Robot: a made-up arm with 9 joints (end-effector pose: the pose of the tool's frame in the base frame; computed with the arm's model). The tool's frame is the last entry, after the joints. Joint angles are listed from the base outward.
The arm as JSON. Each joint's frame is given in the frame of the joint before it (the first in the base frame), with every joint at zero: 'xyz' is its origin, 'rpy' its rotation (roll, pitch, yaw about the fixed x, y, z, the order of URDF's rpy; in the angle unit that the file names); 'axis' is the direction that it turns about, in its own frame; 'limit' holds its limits. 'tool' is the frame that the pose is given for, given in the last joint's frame.
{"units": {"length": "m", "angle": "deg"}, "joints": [
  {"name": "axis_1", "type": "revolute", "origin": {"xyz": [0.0, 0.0, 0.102], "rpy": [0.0, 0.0, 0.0]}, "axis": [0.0, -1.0, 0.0], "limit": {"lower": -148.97, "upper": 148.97}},
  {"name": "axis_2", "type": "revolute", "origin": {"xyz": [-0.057, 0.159, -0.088], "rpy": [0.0, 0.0, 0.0]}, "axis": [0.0, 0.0, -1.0], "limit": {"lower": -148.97, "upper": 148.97}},
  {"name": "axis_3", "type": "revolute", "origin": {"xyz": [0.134, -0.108, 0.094], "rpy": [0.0, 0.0, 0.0]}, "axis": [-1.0, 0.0, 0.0], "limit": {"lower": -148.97, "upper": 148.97}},
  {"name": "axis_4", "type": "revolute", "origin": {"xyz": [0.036, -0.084, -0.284], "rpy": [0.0, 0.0, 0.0]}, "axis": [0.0, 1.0, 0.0], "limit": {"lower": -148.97, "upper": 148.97}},
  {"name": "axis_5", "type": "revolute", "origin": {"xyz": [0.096, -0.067, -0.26], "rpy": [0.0, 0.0, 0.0]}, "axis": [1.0, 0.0, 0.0], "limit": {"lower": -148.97, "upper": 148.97}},
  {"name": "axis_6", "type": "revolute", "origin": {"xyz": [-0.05, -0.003, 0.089], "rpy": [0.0, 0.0, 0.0]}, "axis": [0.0, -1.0, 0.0], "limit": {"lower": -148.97, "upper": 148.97}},
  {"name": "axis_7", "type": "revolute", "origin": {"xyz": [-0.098, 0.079, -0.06], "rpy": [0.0, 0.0, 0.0]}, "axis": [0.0, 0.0, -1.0], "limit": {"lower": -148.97, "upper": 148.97}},
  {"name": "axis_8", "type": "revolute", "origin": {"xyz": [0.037, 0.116, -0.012], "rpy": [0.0, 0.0, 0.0]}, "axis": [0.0, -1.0, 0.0], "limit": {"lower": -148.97, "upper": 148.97}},
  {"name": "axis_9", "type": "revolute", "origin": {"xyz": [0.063, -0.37, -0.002], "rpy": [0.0, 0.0, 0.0]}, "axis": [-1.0, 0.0, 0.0], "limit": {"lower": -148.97, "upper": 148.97}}
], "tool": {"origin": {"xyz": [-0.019, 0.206, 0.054], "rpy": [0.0, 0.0, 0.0]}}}
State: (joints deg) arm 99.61 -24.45 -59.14 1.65 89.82 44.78 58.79 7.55 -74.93
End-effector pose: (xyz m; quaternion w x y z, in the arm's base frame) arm 0.4842 0.4521 -0.1186 0.0964 -0.9480 -0.2986 -0.0528
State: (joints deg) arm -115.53 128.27 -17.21 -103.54 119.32 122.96 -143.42 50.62 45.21
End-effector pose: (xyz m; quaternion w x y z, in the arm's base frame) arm 0.0883 0.2304 0.5451 0.2421 0.2884 0.6678 -0.6420
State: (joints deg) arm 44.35 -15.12 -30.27 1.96 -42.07 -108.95 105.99 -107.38 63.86
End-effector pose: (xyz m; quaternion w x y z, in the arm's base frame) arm 0.2642 0.5224 -0.0898 0.2344 0.1632 0.8412 -0.4592
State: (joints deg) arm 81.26 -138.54 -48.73 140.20 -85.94 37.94 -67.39 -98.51 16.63
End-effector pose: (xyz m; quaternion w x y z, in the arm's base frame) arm 0.1926 0.2181 0.2118 0.9847 0.0785 -0.1523 -0.0303
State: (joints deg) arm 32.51 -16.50 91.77 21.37 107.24 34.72 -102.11 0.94 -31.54
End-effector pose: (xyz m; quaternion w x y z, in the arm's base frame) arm -0.0317 -0.2940 0.5135 0.6176 -0.1831 -0.2760 0.7134
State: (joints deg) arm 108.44 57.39 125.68 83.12 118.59 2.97 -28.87 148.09 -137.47
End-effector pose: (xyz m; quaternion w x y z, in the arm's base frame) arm -0.0173 0.1745 -0.6195 0.2960 -0.6922 -0.6535 0.0787
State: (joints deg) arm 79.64 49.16 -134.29 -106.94 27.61 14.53 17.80 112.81 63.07
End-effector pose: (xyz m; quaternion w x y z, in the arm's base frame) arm 0.1353 0.0465 0.3991 0.3944 -0.4315 -0.7265 0.3612
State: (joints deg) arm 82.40 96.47 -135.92 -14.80 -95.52 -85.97 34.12 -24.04 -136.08
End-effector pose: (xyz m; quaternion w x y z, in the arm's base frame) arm -0.3349 -0.0124 -0.0448 0.5323 -0.8087 -0.2388 0.0749
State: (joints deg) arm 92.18 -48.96 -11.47 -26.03 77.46 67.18 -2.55 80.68 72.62
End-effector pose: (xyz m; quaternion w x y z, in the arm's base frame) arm 0.4974 0.2461 0.6118 0.3014 0.7696 -0.4753 -0.3016
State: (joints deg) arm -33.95 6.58 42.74 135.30 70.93 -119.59 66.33 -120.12 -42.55
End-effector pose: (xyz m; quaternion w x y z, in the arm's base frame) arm 0.0833 -0.3486 0.4188 0.9693 0.0420 0.1157 -0.2128
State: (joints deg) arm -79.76 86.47 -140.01 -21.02 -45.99 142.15 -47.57 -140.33 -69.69
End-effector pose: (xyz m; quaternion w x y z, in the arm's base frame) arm 0.2747 -0.0834 0.2536 0.2947 0.0936 -0.4818 -0.8199
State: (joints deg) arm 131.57 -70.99 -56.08 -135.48 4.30 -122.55 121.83 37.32 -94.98
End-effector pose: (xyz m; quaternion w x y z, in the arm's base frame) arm 0.0676 0.0586 -0.0294 0.1078 0.6203 -0.6710 0.3916
